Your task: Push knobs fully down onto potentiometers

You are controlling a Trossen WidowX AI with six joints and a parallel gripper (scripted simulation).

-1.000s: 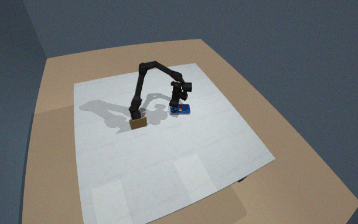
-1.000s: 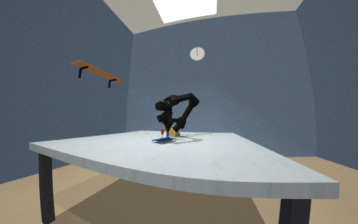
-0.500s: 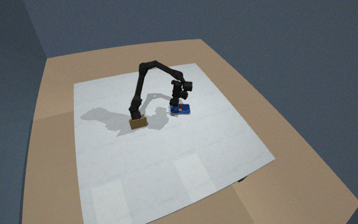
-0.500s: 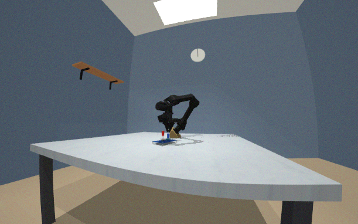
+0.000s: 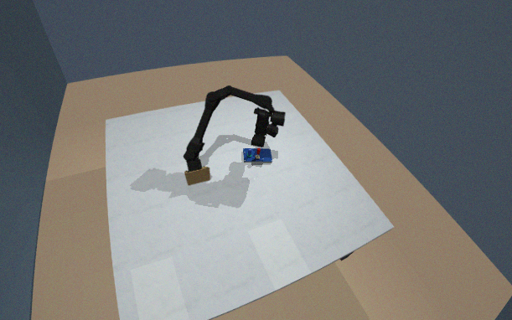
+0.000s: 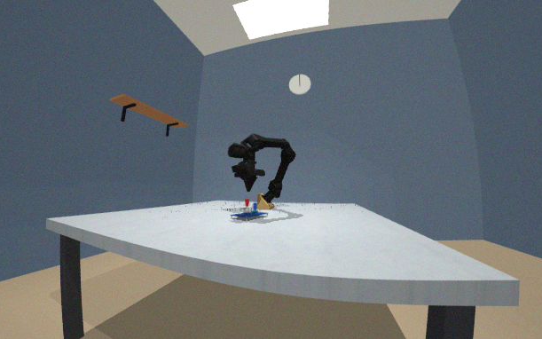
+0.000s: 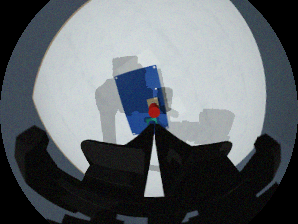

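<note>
My gripper tip is now 5 cm above the red knob.
</note>
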